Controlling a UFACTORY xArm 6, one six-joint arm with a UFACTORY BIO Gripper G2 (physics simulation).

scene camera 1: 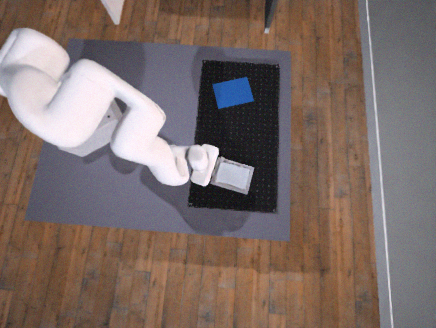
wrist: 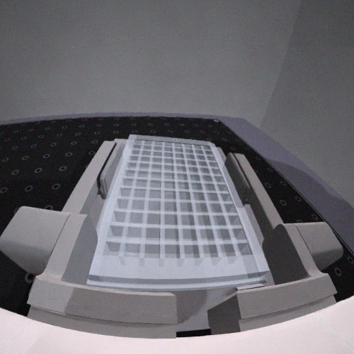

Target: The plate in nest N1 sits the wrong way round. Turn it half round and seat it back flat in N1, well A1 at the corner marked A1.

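Observation:
The plate (scene camera 1: 233, 174) (wrist: 172, 200) is a pale, translucent grid of square wells. It lies level in or just over the grey nest N1 (scene camera 1: 250, 182) (wrist: 255, 231), lined up with it; whether it is fully down cannot be told. My gripper (scene camera 1: 235, 175) (wrist: 173, 175) reaches over the nest from the robot side, with one finger along each long side of the plate. It is shut on the plate. The A1 mark and the well lettering cannot be made out in either view. The lower parts of the fingertips are hidden beside the plate and nest.
The nest stands on a black perforated board (scene camera 1: 240, 130) (wrist: 45, 150). A flat blue rectangle (scene camera 1: 233, 93) lies on the board's far part. The board rests on a grey-purple mat (scene camera 1: 115, 200). The white arm (scene camera 1: 135, 135) spans the mat from the left.

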